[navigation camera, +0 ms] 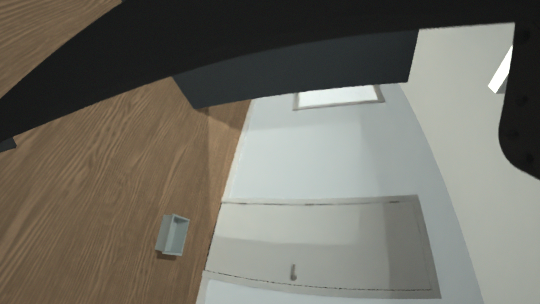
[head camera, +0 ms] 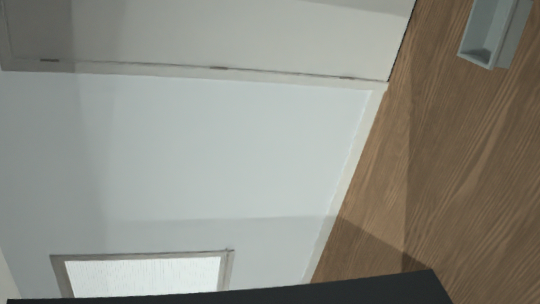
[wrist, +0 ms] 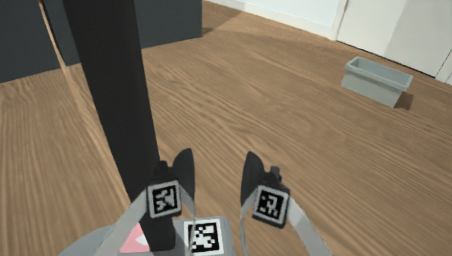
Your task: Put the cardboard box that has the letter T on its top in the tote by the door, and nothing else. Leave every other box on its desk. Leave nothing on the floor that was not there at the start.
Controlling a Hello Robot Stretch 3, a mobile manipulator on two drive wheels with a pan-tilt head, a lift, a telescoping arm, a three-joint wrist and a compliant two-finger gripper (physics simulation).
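Frame: origin at the robot's base, x up, y left, z back, level; metres.
Seen in the pictures: gripper, fingertip midpoint: point(wrist: 218, 168).
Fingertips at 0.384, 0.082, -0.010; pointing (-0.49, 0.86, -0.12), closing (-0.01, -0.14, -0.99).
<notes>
A point is followed by its place in that frame, as x, y, z.
The tote is a grey, open-topped bin point(head camera: 506, 45) @(0.060, 0.837, -0.823) point(navigation camera: 176, 236) @(0.033, 0.901, -0.990) point(wrist: 371, 84) @(0.069, 0.799, -0.852) that stands upright on the wooden floor near the door point(head camera: 240, 35) @(0.935, 1.520, -1.282) point(navigation camera: 320, 250) @(1.147, 1.290, -1.421) point(wrist: 395, 30) @(0.208, 1.330, -1.397). The part of its inside that shows in the head and navigation views holds no box. My gripper point(wrist: 218, 168) @(0.384, 0.082, -0.010) is open, its two dark fingertips apart with bare floor showing between them. It is well away from the tote, which lies beyond it to the right in the wrist view. The box with the letter T and the desks do not show in these views.
A dark cabinet or partition point(head camera: 250, 295) @(0.947, 1.658, -0.057) point(navigation camera: 310, 70) @(1.163, 1.578, 0.076) point(wrist: 170, 25) @(0.117, 1.546, 0.128) stands at the left in the wrist view. A pale wall point(head camera: 225, 150) @(0.925, 2.154, -0.921) point(navigation camera: 310, 155) @(1.022, 2.231, -0.875) runs from behind it to the door, with a framed bright panel point(head camera: 145, 277) @(1.435, 3.211, -0.276) point(navigation camera: 340, 97) @(1.482, 3.121, -0.331). My dark mast point(wrist: 112, 85) @(0.443, 0.116, 0.066) crosses the wrist view.
</notes>
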